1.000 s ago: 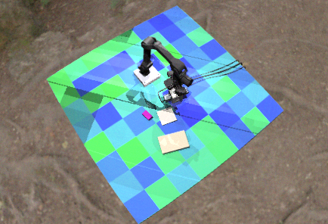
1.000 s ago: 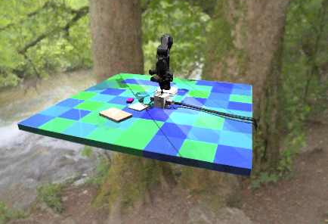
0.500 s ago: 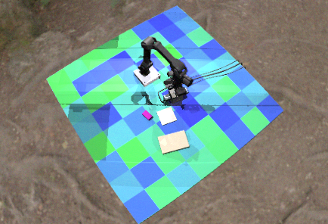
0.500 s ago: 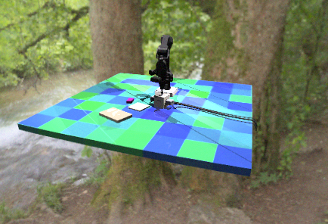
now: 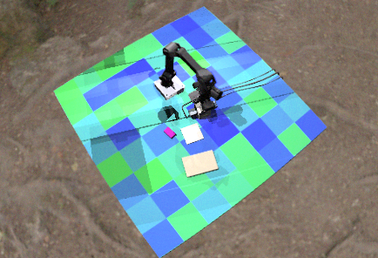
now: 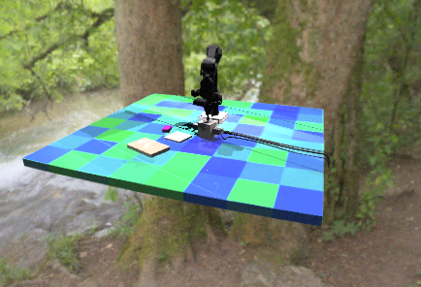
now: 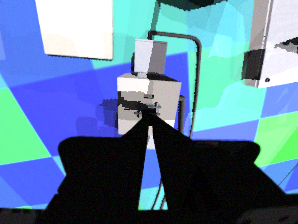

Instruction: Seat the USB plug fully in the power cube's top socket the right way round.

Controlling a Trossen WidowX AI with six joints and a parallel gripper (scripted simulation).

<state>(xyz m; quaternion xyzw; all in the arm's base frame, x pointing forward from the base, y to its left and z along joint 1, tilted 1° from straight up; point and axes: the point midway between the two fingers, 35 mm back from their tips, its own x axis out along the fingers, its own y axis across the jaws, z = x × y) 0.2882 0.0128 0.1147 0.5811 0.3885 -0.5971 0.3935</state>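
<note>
Right now the dark USB plug is 20 mm below my gripper tip. Round my gripper tip: small magenta block: 230 mm to the right, 100 mm below, 40 mm behind; USB socket: 40 mm below; white flat pad: 140 mm to the right, 110 mm below, 60 mm ahead.
</note>
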